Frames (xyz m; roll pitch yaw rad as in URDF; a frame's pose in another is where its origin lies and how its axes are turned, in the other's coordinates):
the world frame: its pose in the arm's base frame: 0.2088 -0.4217 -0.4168 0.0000 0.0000 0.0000
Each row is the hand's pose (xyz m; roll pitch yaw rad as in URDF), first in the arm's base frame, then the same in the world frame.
Working: the arm's base frame: its pose in the world frame: -0.2088 0.4217 0.4168 0.0000 0.0000 0.0000

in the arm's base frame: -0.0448 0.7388 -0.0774 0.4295 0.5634 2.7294
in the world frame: -0.2536 1.1605 0.3394 0.4295 0.5634 2.7294
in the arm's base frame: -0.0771 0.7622 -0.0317 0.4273 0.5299 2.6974
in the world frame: -0.2859 1.1839 0.3851 0.4273 0.5299 2.6974
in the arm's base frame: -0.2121 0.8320 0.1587 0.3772 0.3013 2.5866
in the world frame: -0.4209 1.2537 0.5755 0.3772 0.3013 2.5866
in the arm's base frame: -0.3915 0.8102 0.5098 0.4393 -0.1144 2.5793
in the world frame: -0.6003 1.2319 0.9266 0.4393 -0.1144 2.5793
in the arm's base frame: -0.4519 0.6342 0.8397 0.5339 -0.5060 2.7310
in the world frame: -0.6607 1.0559 1.2565 0.5339 -0.5060 2.7310
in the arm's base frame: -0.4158 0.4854 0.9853 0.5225 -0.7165 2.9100
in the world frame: -0.6246 0.9071 1.4021 0.5225 -0.7165 2.9100
